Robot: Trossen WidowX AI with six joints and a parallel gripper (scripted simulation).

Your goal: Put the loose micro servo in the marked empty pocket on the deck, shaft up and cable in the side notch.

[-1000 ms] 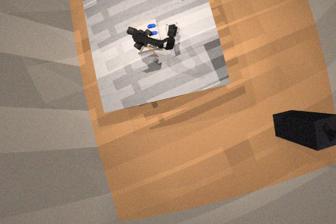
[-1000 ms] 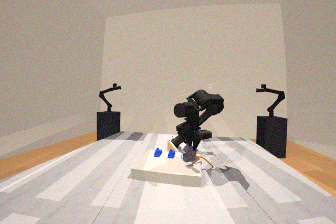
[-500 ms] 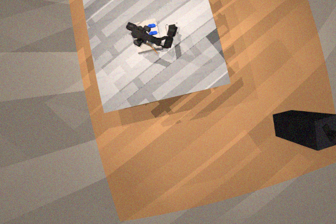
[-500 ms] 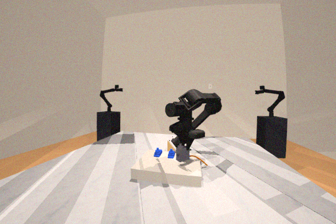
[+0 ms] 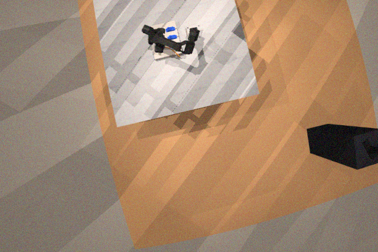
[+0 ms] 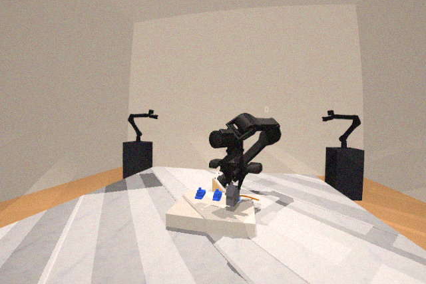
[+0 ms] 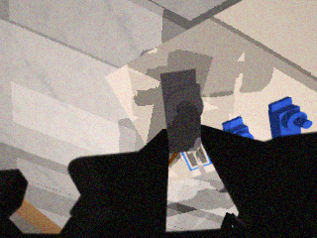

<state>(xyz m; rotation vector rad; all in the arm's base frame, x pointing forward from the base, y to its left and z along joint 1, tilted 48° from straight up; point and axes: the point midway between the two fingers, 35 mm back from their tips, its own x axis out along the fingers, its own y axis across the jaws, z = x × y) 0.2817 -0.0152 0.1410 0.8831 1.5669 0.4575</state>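
The cream deck lies 100 mm below my gripper tip, 80 mm to the right of it and 20 mm ahead of it.
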